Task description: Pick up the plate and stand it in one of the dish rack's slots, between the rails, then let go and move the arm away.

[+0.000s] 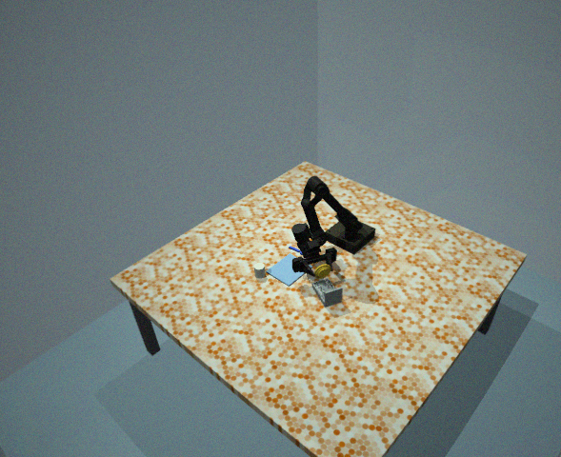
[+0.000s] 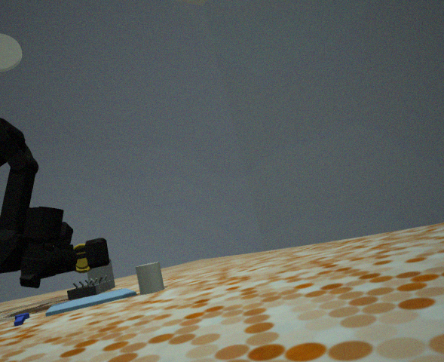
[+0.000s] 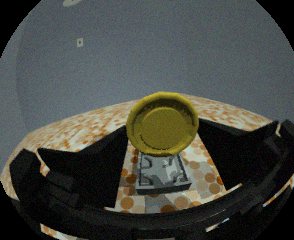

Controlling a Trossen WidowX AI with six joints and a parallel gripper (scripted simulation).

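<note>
Now: the dish rack 7 cm below my gripper tip, 2 cm to the left of it and 1 cm ahead of it. Also, from my gripper tip: light blue mat (18 cm to the right, 9 cm below, 2 cm behind); plate (1 cm to the right); blue spoon (22 cm to the right, 14 cm behind, 9 cm below).
</note>
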